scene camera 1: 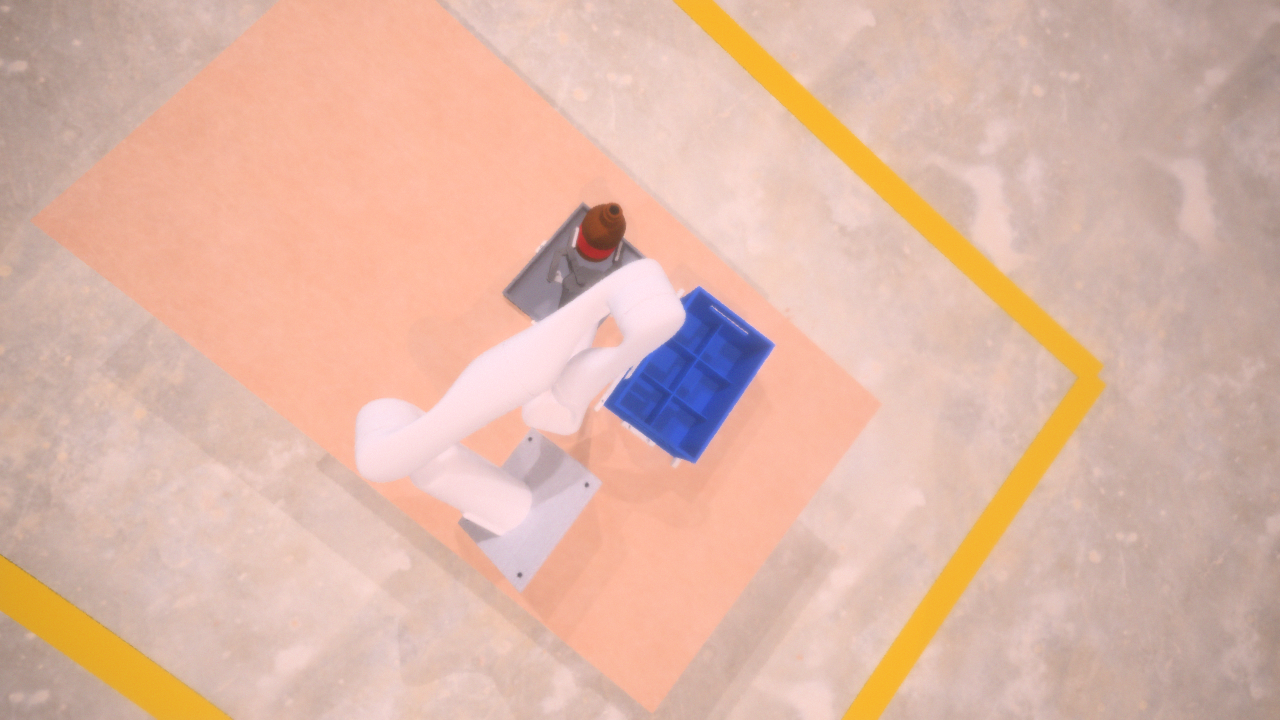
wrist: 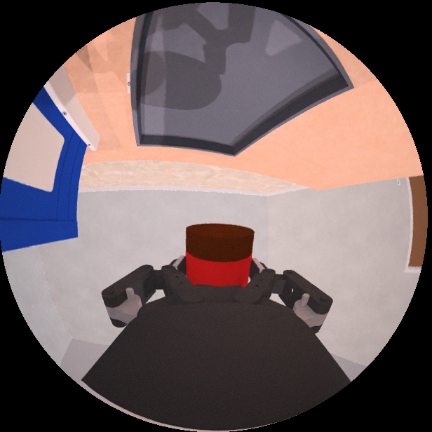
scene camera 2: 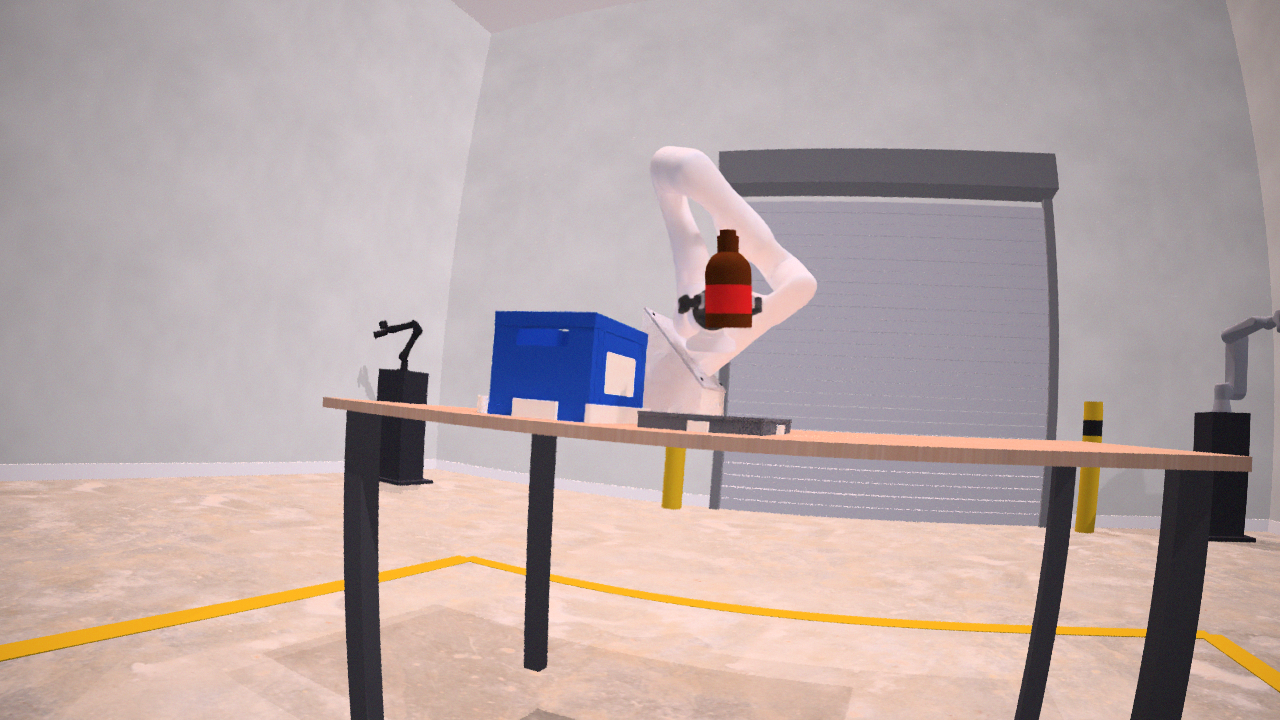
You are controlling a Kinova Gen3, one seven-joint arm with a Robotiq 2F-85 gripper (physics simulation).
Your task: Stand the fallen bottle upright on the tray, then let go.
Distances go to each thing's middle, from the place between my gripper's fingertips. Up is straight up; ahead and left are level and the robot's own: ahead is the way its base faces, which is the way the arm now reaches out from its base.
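I consider the brown bottle (scene camera 2: 728,281), and I find that my hand is 3 cm below it.
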